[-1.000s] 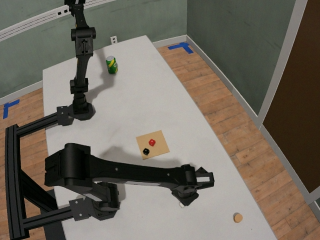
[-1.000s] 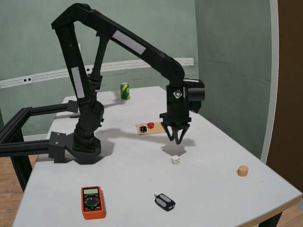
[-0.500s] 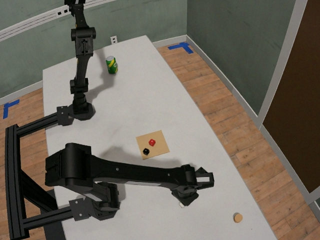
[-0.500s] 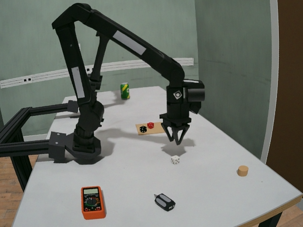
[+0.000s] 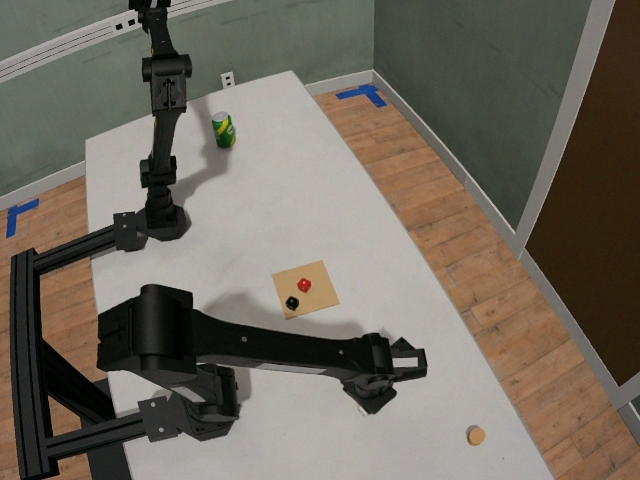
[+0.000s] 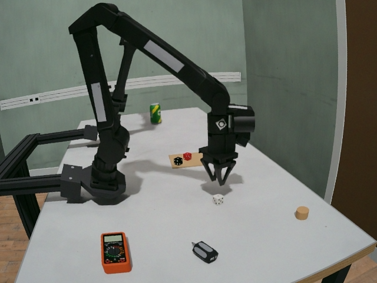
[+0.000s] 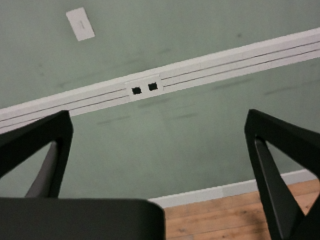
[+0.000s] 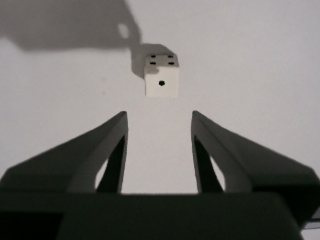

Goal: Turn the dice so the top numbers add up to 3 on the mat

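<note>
My right hand is 20 mm past the red die, 370 mm to the right of it and 60 mm above it. The rest, counted from my right hand: black device (100 mm behind, 230 mm to the right, 60 mm below); tan mat (20 mm behind, 360 mm to the left, 70 mm below); cork cylinder (210 mm ahead, 180 mm to the right, 60 mm below).
</note>
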